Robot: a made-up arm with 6 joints.
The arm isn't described. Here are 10 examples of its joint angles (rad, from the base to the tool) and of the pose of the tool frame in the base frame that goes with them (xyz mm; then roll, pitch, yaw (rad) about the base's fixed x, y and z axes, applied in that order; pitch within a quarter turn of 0, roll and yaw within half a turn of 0).
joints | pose
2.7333 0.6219 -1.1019 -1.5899 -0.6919 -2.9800 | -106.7 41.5 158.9 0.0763 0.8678 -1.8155
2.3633 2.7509 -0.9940 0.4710 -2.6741 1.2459 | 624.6 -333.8 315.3 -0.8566 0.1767 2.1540
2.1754 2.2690 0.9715 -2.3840 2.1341 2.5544 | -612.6 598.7 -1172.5 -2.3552 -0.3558 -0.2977
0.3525 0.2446 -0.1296 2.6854 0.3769 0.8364 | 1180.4 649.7 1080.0 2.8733 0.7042 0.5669
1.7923 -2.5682 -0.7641 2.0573 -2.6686 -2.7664 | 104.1 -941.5 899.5 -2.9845 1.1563 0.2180
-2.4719 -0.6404 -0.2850 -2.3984 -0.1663 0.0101 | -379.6 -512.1 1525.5 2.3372 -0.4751 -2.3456
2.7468 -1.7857 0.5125 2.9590 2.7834 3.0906 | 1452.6 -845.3 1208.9 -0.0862 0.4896 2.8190
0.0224 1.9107 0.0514 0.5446 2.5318 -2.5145 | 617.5 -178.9 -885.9 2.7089 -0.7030 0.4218
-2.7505 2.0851 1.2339 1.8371 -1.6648 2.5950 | -1547.3 -702.2 -609.2 1.2615 -0.2457 2.1017
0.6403 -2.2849 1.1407 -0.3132 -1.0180 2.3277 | -1317.3 -1248.7 -281.1 1.2046 -0.6817 -2.8457
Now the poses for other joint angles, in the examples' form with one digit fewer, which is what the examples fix.
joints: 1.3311 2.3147 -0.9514 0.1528 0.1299 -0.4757
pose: 96 -547 69 -2.818 0.004 -1.830
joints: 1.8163 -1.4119 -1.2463 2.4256 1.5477 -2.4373
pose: -226 202 1033 0.592 0.833 -3.117
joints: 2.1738 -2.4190 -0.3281 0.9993 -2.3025 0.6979
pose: 852 -1023 809 -0.229 0.390 1.431
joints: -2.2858 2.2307 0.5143 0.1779 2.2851 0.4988
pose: -540 -284 -1141 -0.468 -0.571 -2.126
